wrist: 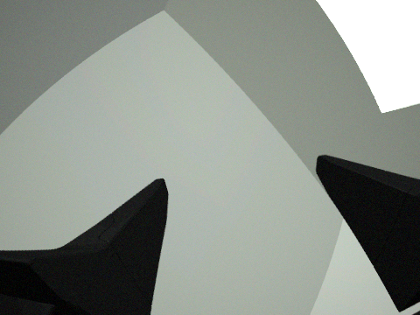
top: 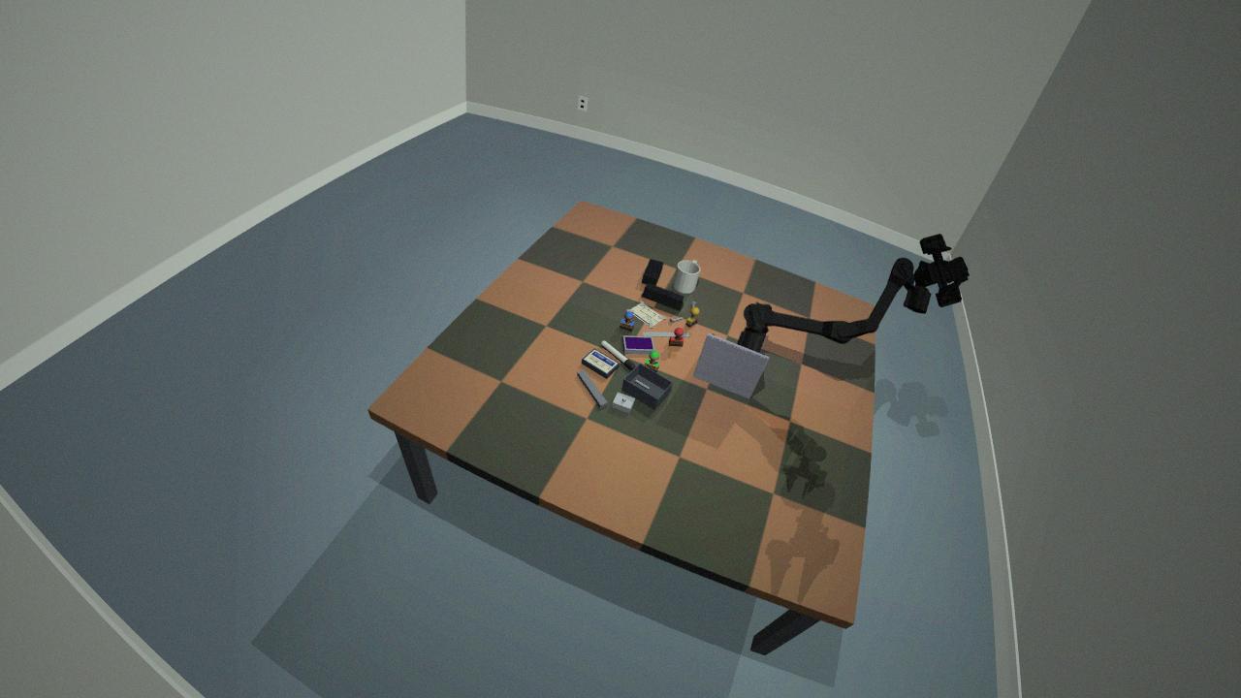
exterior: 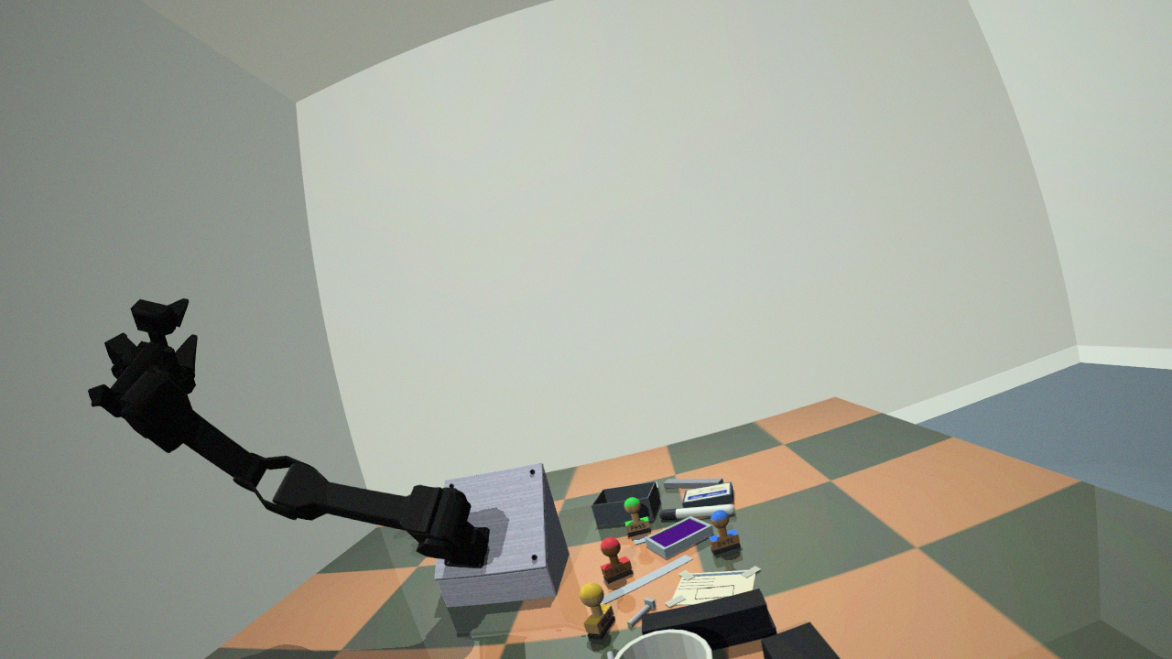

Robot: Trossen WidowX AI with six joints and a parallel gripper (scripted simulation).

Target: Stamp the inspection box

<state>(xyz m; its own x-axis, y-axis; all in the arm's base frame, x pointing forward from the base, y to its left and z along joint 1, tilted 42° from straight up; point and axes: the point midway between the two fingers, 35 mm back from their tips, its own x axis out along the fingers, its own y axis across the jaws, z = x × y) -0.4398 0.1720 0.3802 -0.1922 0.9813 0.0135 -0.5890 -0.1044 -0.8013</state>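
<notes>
My gripper tip is now 630 mm short of the green-knobbed stamp, 530 mm above it and 260 mm to the right of it. From my gripper tip the other things lie so: yellow stamp: 610 mm ahead, 530 mm below; grey tray: 600 mm ahead, 540 mm below, 350 mm to the left; red stamp: 610 mm ahead, 530 mm below, 120 mm to the left.
</notes>
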